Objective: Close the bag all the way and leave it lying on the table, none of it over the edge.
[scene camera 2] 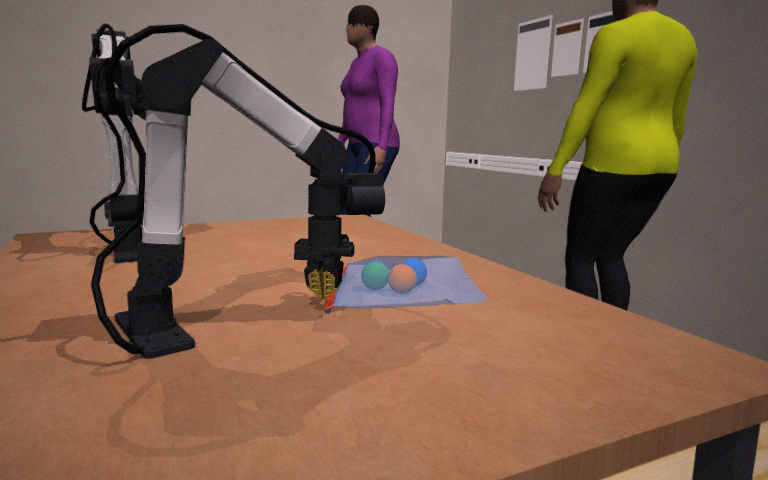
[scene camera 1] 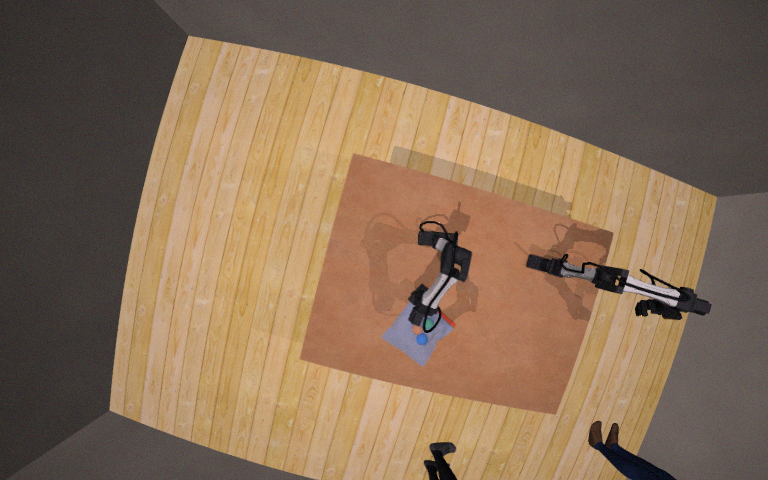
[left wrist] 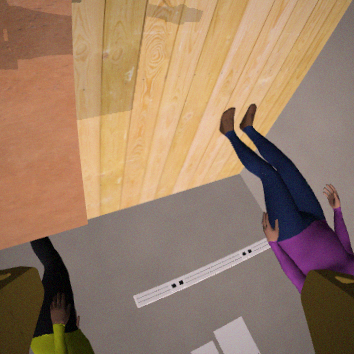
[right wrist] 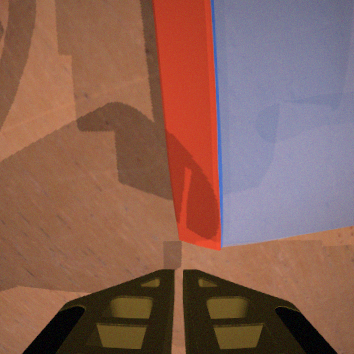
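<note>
The translucent blue bag [scene camera 1: 403, 337] [scene camera 2: 453, 291] [right wrist: 290, 175] lies flat on the table, wholly inside its edges. A red strip [scene camera 1: 448, 320] [scene camera 2: 331, 301] [right wrist: 187, 100] with a thin blue line beside it runs along one side. A green ball [scene camera 1: 429, 324] [scene camera 2: 374, 275], an orange ball [scene camera 1: 416, 330] [scene camera 2: 402, 278] and a blue ball [scene camera 1: 421, 339] [scene camera 2: 417, 272] show at the bag. My right gripper [scene camera 2: 322, 295] [right wrist: 178, 281] is shut with a thin empty gap, pointing down just off the near end of the strip in the right wrist view. My left gripper [left wrist: 172, 285] is open and empty, away from the bag.
The brown table [scene camera 1: 498, 350] [scene camera 2: 509, 362] bears both arms. Its edge lies a short way below the bag in scene camera 1. One person in yellow [scene camera 2: 634, 101] and one in purple [scene camera 2: 369, 96] stand beyond the table. The right arm covers part of the bag from above.
</note>
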